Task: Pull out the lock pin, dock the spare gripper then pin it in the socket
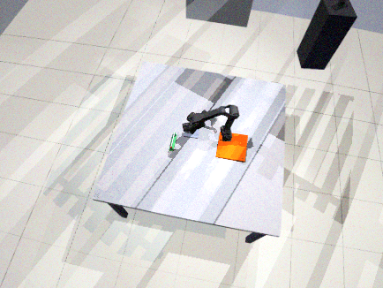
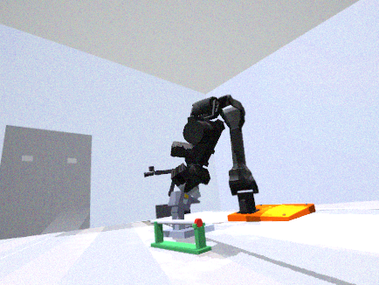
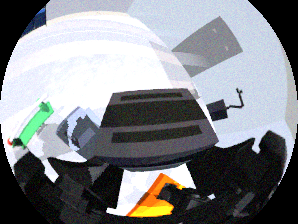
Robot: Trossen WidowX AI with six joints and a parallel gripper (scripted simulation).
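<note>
Now: the grey mount 7 cm below my gripper tip, 6 cm ahead of it and 5 cm to the left of it. Also, from my gripper tip: green rack: 19 cm ahead, 13 cm to the left, 10 cm below; then spare gripper: 1 cm to the left, 1 cm above.
</note>
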